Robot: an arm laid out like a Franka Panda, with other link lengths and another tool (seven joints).
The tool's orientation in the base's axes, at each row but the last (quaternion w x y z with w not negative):
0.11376, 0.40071, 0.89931, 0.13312
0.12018, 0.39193, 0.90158, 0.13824
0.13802, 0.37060, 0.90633, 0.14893
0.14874, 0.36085, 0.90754, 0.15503
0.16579, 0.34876, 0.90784, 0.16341
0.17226, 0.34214, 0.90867, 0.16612
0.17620, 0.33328, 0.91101, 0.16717
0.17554, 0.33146, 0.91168, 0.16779
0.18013, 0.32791, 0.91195, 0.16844
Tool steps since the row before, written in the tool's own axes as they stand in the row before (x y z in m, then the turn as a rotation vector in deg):
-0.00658, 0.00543, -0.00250, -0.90, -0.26, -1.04
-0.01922, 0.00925, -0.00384, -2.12, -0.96, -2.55
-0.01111, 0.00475, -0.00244, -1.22, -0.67, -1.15
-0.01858, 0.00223, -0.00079, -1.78, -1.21, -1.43
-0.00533, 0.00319, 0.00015, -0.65, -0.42, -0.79
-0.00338, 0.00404, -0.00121, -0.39, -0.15, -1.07
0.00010, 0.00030, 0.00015, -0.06, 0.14, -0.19
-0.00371, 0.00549, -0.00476, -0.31, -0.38, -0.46
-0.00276, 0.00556, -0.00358, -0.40, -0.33, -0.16
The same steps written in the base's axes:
0.00727, -0.00182, 0.00479, 0.08, -1.00, 0.98
0.01774, -0.00876, 0.00884, -0.07, -2.59, 2.28
0.00975, -0.00509, 0.00556, 0.00, -1.52, 0.98
0.01398, -0.01162, 0.00452, -0.05, -2.33, 1.11
0.00565, -0.00139, 0.00218, -0.11, -0.89, 0.65
0.00415, 0.00035, 0.00344, -0.27, -0.57, 0.96
0.00016, 0.00031, -0.00003, 0.04, 0.03, 0.24
0.00361, 0.00061, 0.00729, -0.18, -0.57, 0.31
0.00340, 0.00155, 0.00611, 0.04, -0.53, 0.09

